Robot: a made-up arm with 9 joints. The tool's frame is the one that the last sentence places.
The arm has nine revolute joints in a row. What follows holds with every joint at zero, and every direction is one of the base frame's.
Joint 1 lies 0.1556 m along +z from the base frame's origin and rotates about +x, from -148.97 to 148.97 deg.
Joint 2 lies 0.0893 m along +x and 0.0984 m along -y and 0.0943 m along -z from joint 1 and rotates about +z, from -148.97 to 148.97 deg.
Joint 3 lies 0.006 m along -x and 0.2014 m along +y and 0.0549 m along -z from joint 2 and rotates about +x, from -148.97 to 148.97 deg.
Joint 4 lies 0.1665 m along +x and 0.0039 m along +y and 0.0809 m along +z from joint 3 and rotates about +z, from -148.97 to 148.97 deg.
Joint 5 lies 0.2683 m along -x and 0.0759 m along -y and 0.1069 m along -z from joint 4 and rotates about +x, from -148.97 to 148.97 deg.
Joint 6 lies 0.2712 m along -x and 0.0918 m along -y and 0.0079 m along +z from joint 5 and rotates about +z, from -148.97 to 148.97 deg.
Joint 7 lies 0.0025 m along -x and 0.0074 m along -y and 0.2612 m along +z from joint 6 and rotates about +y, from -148.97 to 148.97 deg.
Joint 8 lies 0.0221 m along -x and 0.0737 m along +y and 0.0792 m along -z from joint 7 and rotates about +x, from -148.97 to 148.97 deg.
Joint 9 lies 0.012 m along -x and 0.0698 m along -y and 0.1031 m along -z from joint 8 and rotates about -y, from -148.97 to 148.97 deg.
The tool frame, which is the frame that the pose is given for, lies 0.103 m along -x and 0.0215 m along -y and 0.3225 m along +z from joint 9; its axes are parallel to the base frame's.
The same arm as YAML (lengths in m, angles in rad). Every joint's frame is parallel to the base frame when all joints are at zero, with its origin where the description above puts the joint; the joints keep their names.
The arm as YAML. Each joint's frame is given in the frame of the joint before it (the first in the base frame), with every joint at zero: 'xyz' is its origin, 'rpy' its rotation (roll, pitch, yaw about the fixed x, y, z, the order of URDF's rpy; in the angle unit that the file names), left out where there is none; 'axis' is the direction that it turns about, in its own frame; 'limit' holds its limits. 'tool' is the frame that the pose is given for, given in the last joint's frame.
units:
  length: m
  angle: rad
joints:
  - name: joint 1
    type: revolute
    origin:
      xyz: [0.0, 0.0, 0.1556]
    axis: "+x"
    limit:
      lower: -2.6
      upper: 2.6
  - name: joint 2
    type: revolute
    origin:
      xyz: [0.0893, -0.0984, -0.0943]
    axis: "+z"
    limit:
      lower: -2.6
      upper: 2.6
  - name: joint 3
    type: revolute
    origin:
      xyz: [-0.006, 0.2014, -0.0549]
    axis: "+x"
    limit:
      lower: -2.6
      upper: 2.6
  - name: joint 4
    type: revolute
    origin:
      xyz: [0.1665, 0.0039, 0.0809]
    axis: "+z"
    limit:
      lower: -2.6
      upper: 2.6
  - name: joint 5
    type: revolute
    origin:
      xyz: [-0.2683, -0.0759, -0.1069]
    axis: "+x"
    limit:
      lower: -2.6
      upper: 2.6
  - name: joint 6
    type: revolute
    origin:
      xyz: [-0.2712, -0.0918, 0.0079]
    axis: "+z"
    limit:
      lower: -2.6
      upper: 2.6
  - name: joint 7
    type: revolute
    origin:
      xyz: [-0.0025, -0.0074, 0.2612]
    axis: "+y"
    limit:
      lower: -2.6
      upper: 2.6
  - name: joint 8
    type: revolute
    origin:
      xyz: [-0.0221, 0.0737, -0.0792]
    axis: "+x"
    limit:
      lower: -2.6
      upper: 2.6
  - name: joint 9
    type: revolute
    origin:
      xyz: [-0.012, -0.0698, -0.1031]
    axis: "-y"
    limit:
      lower: -2.6
      upper: 2.6
tool:
  origin:
    xyz: [-0.103, -0.0215, 0.3225]

